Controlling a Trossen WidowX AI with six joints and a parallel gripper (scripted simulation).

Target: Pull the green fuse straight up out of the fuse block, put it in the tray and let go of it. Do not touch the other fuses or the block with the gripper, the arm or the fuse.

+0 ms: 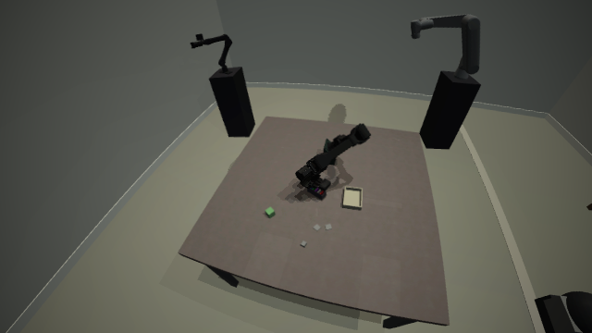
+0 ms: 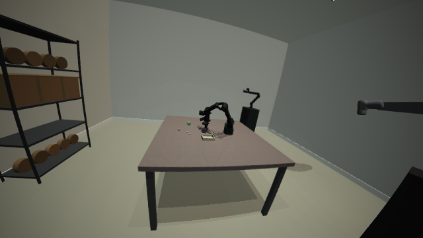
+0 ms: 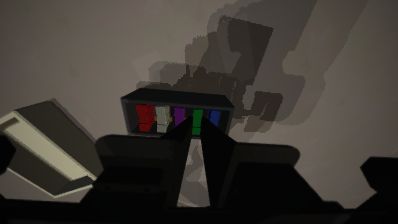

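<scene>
Now: the tray 4 cm ahead of my gripper tip, 22 cm to the left of it and 3 cm below it. Round my gripper tip: green fuse: 1 cm below.
</scene>
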